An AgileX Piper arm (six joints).
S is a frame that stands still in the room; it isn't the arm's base.
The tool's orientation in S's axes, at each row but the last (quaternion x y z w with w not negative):
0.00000, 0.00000, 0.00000, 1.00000
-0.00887, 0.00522, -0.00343, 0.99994
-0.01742, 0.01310, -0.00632, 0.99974
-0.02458, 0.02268, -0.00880, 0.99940
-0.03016, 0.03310, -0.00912, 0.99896
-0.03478, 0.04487, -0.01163, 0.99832
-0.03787, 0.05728, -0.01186, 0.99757
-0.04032, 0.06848, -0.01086, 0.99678
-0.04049, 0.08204, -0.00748, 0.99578
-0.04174, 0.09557, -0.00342, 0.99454
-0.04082, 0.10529, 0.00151, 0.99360
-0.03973, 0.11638, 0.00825, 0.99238
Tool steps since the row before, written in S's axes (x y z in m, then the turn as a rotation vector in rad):
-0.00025, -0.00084, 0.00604, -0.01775, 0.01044, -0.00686
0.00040, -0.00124, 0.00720, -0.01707, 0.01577, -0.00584
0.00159, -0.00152, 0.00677, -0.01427, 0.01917, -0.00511
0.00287, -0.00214, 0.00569, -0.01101, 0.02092, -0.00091
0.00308, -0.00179, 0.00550, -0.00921, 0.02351, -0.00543
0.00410, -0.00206, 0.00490, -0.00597, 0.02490, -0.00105
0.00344, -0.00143, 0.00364, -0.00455, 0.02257, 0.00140
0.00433, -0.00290, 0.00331, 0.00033, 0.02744, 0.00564
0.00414, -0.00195, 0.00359, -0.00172, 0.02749, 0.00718
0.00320, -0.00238, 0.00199, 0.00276, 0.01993, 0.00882
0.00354, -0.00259, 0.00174, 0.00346, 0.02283, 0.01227
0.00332, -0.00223, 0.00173, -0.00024, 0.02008, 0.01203
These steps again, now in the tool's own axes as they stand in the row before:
-0.00025, -0.00084, 0.00604, -0.01775, 0.01044, -0.00686
0.00033, -0.00137, 0.00718, -0.01712, 0.01576, -0.00574
0.00143, -0.00174, 0.00675, -0.01438, 0.01916, -0.00482
0.00265, -0.00237, 0.00570, -0.01135, 0.02076, -0.00039
0.00275, -0.00207, 0.00558, -0.00931, 0.02364, -0.00462
0.00370, -0.00232, 0.00510, -0.00651, 0.02479, 0.00012
0.00304, -0.00164, 0.00390, -0.00531, 0.02230, 0.00254
0.00392, -0.00309, 0.00363, -0.00118, 0.02689, 0.00778
0.00354, -0.00220, 0.00405, -0.00346, 0.02679, 0.00896
0.00280, -0.00254, 0.00236, 0.00074, 0.01912, 0.01080
0.00311, -0.00276, 0.00222, 0.00069, 0.02172, 0.01454
0.00281, -0.00244, 0.00226, -0.00288, 0.01909, 0.01323

